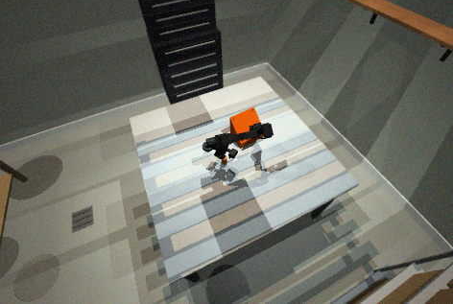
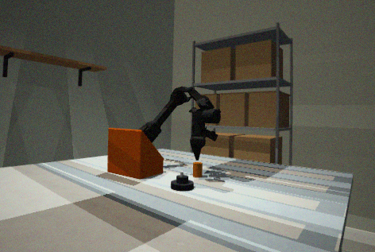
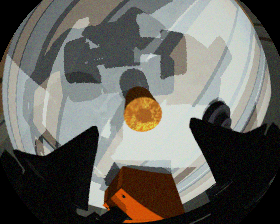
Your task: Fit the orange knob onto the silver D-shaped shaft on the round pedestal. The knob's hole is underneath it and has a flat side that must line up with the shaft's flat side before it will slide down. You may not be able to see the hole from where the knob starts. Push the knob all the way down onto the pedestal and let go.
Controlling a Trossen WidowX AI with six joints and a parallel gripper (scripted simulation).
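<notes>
My gripper tip is 40 mm above the orange knob. The rest, counted from my gripper tip: round pedestal (60 mm ahead, 170 mm to the right, 50 mm below).
</notes>
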